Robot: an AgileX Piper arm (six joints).
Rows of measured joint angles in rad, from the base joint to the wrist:
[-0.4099 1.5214 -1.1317 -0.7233 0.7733 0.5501]
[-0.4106 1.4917 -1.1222 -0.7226 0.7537 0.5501]
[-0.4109 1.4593 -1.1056 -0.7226 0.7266 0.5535]
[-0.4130 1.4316 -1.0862 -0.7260 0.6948 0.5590]
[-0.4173 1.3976 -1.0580 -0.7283 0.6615 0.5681]
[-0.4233 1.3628 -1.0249 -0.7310 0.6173 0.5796]
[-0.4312 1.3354 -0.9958 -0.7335 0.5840 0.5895]
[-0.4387 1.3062 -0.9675 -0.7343 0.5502 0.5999]
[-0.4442 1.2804 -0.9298 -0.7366 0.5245 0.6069]
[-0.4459 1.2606 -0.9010 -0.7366 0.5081 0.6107]
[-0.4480 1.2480 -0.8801 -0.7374 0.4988 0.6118]
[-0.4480 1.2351 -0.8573 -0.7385 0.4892 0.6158]
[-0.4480 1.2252 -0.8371 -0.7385 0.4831 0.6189]
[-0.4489 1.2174 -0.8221 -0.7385 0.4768 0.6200]
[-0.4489 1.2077 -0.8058 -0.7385 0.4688 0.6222]
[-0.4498 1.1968 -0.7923 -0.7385 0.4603 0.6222]
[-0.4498 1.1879 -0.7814 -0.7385 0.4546 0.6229]
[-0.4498 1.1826 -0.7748 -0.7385 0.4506 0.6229]
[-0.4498 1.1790 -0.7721 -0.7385 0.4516 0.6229]
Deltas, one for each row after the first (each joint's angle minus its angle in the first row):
[-0.0007 -0.0297 0.0095 0.0007 -0.0196 0.0000]
[-0.0010 -0.0621 0.0261 0.0007 -0.0467 0.0034]
[-0.0031 -0.0898 0.0455 -0.0027 -0.0785 0.0089]
[-0.0074 -0.1238 0.0737 -0.0050 -0.1118 0.0180]
[-0.0134 -0.1586 0.1068 -0.0077 -0.1560 0.0295]
[-0.0213 -0.1860 0.1359 -0.0102 -0.1893 0.0394]
[-0.0288 -0.2152 0.1642 -0.0110 -0.2231 0.0498]
[-0.0343 -0.2410 0.2019 -0.0133 -0.2488 0.0568]
[-0.0360 -0.2608 0.2307 -0.0133 -0.2652 0.0606]
[-0.0381 -0.2734 0.2516 -0.0141 -0.2745 0.0617]
[-0.0381 -0.2863 0.2744 -0.0152 -0.2841 0.0657]
[-0.0381 -0.2962 0.2946 -0.0152 -0.2902 0.0688]
[-0.0390 -0.3040 0.3096 -0.0152 -0.2965 0.0699]
[-0.0390 -0.3137 0.3259 -0.0152 -0.3045 0.0721]
[-0.0399 -0.3246 0.3394 -0.0152 -0.3130 0.0721]
[-0.0399 -0.3335 0.3503 -0.0152 -0.3187 0.0728]
[-0.0399 -0.3388 0.3569 -0.0152 -0.3227 0.0728]
[-0.0399 -0.3424 0.3596 -0.0152 -0.3217 0.0728]

